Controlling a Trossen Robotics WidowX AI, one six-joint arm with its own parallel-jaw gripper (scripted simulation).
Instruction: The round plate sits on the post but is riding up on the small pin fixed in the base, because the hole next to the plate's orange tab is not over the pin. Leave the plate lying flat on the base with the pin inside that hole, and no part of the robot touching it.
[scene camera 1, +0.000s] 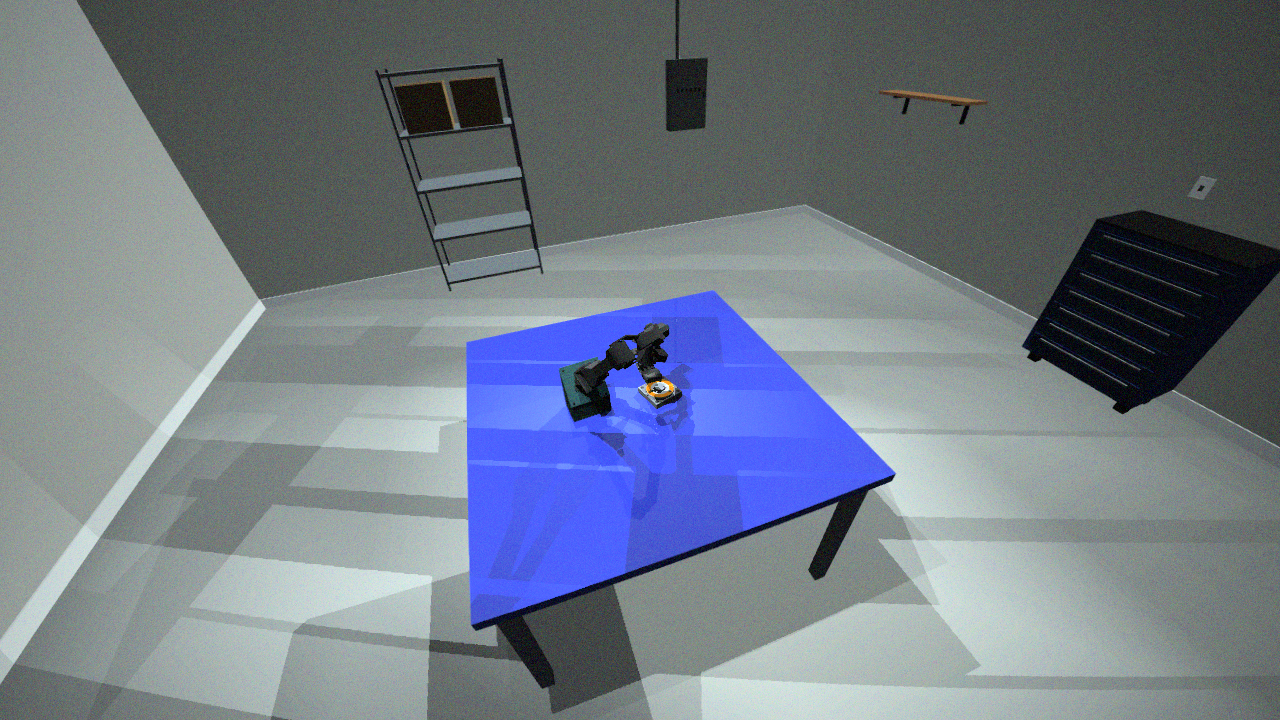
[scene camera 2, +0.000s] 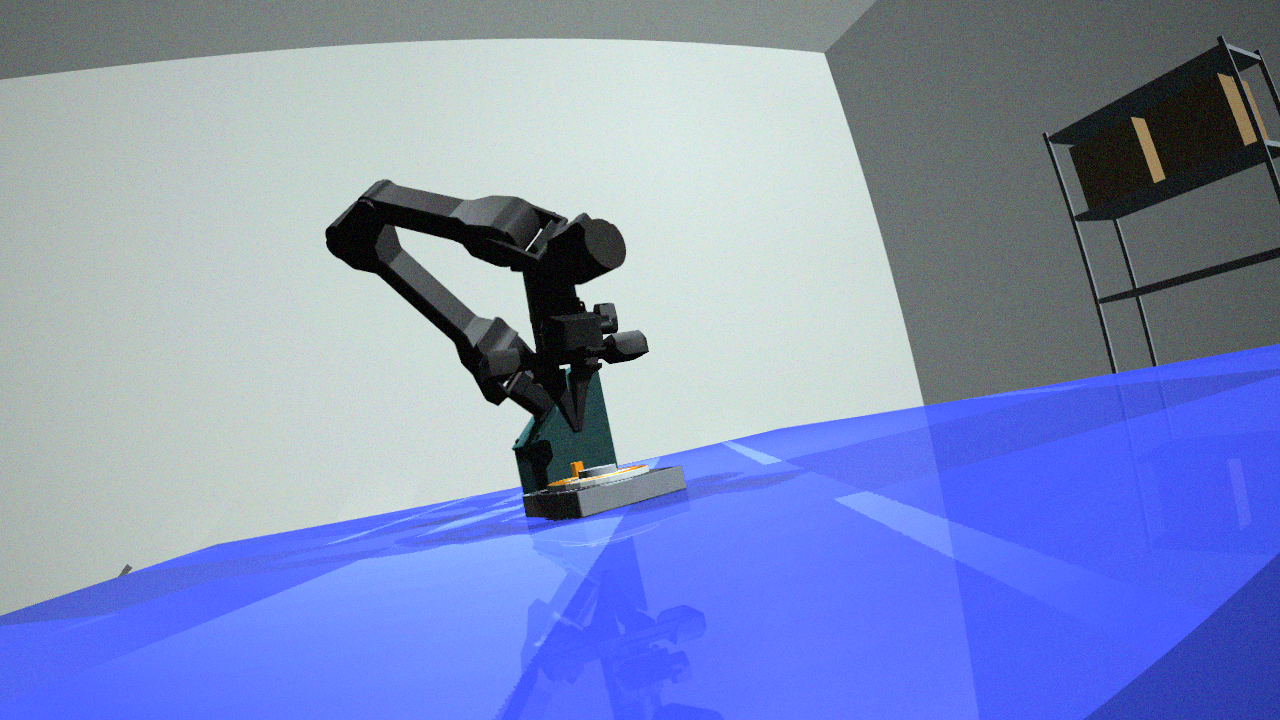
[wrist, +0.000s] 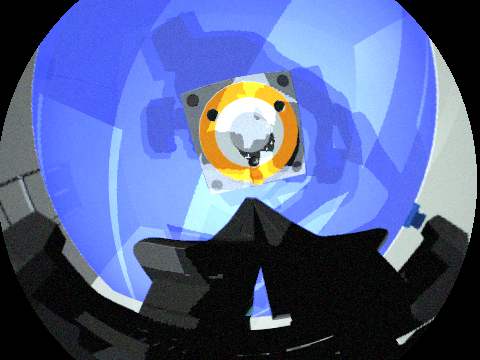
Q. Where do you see a round plate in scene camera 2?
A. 623, 473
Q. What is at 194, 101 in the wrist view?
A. A grey square base.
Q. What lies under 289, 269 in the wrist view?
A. My gripper.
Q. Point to my gripper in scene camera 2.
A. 577, 432
